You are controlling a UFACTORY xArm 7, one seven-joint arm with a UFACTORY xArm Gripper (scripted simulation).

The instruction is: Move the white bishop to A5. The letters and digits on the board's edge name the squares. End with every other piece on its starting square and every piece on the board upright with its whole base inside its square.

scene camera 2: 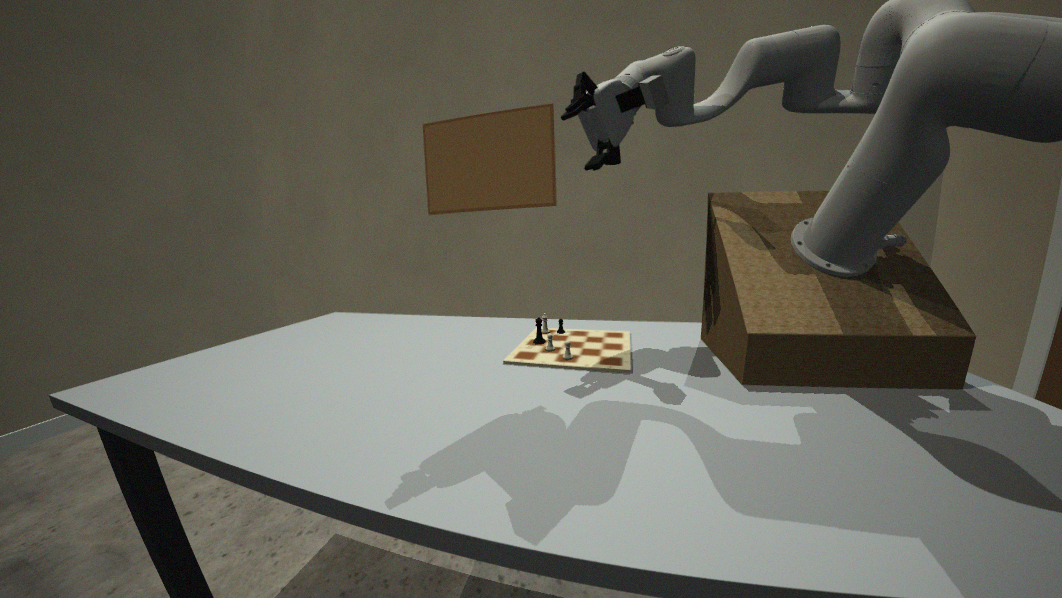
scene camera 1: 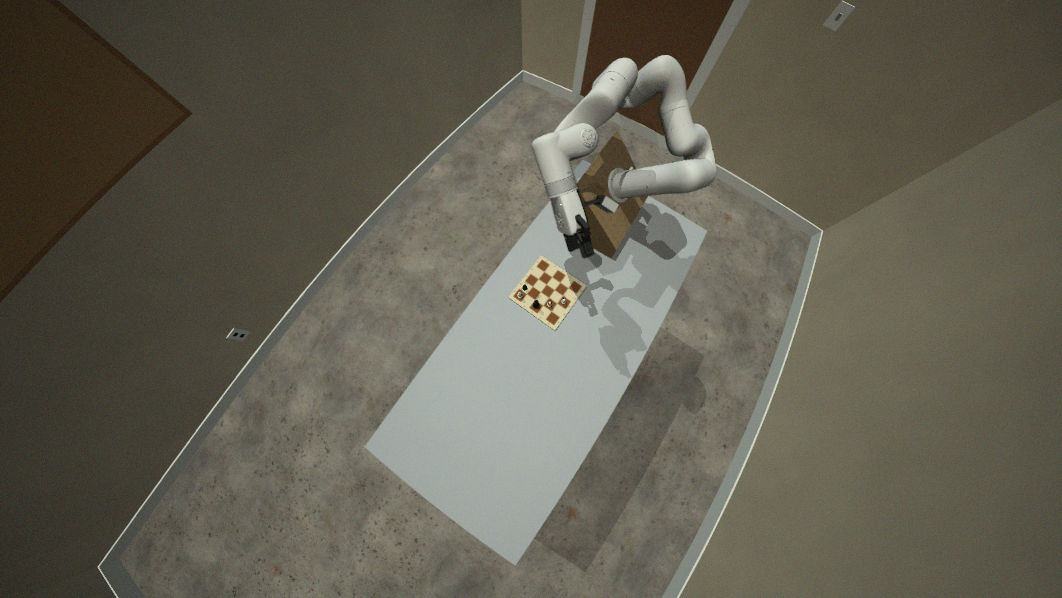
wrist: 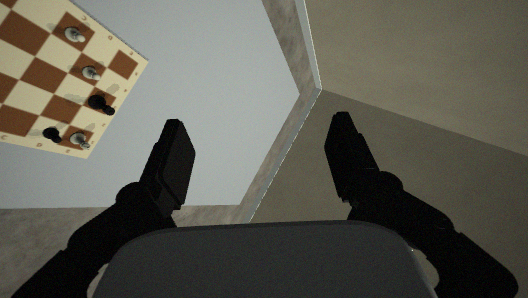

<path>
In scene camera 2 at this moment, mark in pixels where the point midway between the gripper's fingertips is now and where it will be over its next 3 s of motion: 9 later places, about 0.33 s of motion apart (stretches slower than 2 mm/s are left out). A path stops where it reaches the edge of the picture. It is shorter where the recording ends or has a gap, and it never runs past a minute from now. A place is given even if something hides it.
My gripper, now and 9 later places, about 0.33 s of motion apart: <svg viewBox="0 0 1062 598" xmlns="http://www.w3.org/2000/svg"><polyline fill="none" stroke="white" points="580,142 583,173 592,220 603,257 609,282 606,298 593,307 573,319 555,331 550,334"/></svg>
</path>
